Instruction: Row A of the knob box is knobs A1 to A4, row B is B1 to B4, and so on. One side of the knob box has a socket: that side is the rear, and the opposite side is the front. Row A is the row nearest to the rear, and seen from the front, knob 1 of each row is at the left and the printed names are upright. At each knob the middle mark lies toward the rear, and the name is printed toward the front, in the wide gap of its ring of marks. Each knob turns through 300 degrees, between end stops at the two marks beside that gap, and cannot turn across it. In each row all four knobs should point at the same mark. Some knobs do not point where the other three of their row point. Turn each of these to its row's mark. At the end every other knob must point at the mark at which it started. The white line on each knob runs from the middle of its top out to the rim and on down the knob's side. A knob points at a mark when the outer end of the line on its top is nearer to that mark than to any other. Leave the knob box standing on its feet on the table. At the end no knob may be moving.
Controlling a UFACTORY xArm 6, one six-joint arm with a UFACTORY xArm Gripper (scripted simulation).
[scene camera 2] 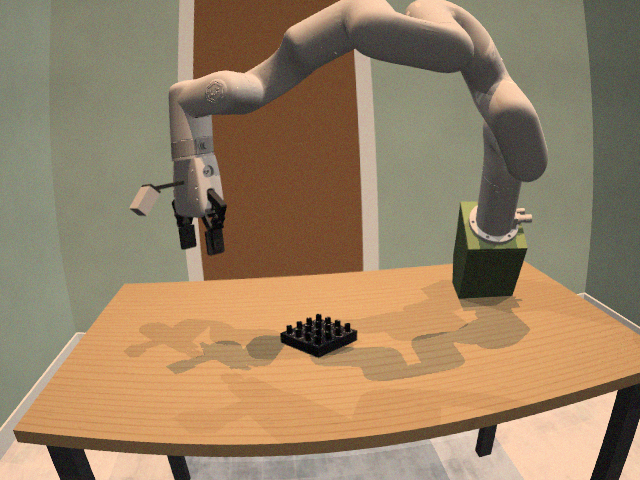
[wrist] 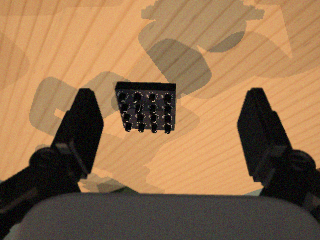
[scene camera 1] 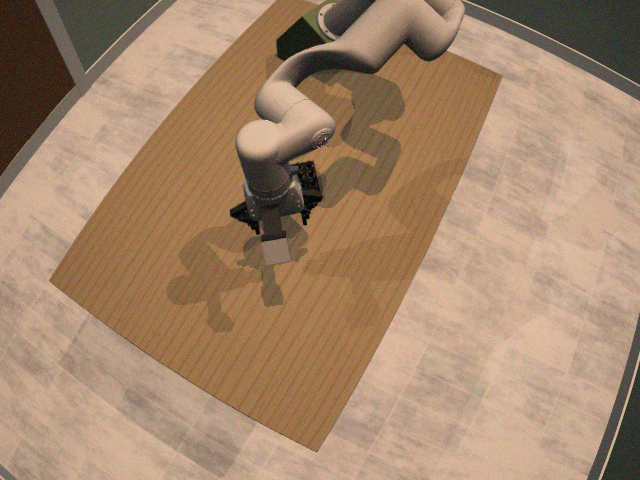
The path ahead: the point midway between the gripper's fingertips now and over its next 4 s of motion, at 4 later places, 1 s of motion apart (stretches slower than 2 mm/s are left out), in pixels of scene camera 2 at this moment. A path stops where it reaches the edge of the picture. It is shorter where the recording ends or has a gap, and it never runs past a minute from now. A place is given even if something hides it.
My gripper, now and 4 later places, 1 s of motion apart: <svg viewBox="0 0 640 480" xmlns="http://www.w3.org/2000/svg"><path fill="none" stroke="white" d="M201 250L287 282L296 280L312 275L313 278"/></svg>
